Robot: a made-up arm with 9 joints.
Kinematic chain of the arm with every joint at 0, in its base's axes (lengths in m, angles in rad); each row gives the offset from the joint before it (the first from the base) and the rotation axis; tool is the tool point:
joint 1: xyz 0 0 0.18 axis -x
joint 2: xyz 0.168 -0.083 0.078 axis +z
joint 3: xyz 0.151 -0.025 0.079 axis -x
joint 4: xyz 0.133 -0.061 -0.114 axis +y
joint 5: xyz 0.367 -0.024 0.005 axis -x
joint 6: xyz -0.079 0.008 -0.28 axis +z
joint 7: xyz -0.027 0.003 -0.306 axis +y
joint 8: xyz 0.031 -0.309 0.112 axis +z
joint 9: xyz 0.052 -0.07 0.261 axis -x
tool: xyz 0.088 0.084 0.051
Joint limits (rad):
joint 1: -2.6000..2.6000
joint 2: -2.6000..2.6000
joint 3: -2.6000..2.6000
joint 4: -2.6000..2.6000
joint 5: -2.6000..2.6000
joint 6: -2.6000..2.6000
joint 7: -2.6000..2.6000
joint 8: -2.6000..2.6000
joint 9: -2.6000..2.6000
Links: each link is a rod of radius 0.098 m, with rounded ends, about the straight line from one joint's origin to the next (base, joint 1, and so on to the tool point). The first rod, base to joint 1, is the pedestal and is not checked.
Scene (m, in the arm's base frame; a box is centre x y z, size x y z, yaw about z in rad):
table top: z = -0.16
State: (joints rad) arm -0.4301 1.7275 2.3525 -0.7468 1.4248 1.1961 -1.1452 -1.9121 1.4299
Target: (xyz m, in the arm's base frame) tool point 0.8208 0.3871 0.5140
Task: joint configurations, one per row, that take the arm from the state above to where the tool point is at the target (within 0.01 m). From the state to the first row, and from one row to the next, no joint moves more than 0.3 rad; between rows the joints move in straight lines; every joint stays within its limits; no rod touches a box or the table.
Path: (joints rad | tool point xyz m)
1: -0.4827 1.4580 2.3733 -0.6692 1.4832 1.1700 -1.0578 -1.8735 1.3950 | -0.5463 0.3613 0.5455
2: -0.5352 1.1885 2.3941 -0.5916 1.5415 1.1439 -0.9704 -1.8350 1.3600 | -0.3174 0.5301 0.6137
3: -0.5878 0.9190 2.4149 -0.5140 1.5999 1.1177 -0.8830 -1.7964 1.3251 | -0.0349 0.6207 0.6623
4: -0.6404 0.6495 2.4357 -0.4364 1.6583 1.0916 -0.7956 -1.7578 1.2902 | 0.2722 0.6234 0.6711
5: -0.6929 0.3800 2.4565 -0.3588 1.7166 1.0655 -0.7083 -1.7192 1.2553 | 0.5692 0.5409 0.6242
6: -0.7455 0.1105 2.4773 -0.2812 1.7750 1.0394 -0.6209 -1.6807 1.2203 | 0.8208 0.3871 0.5140

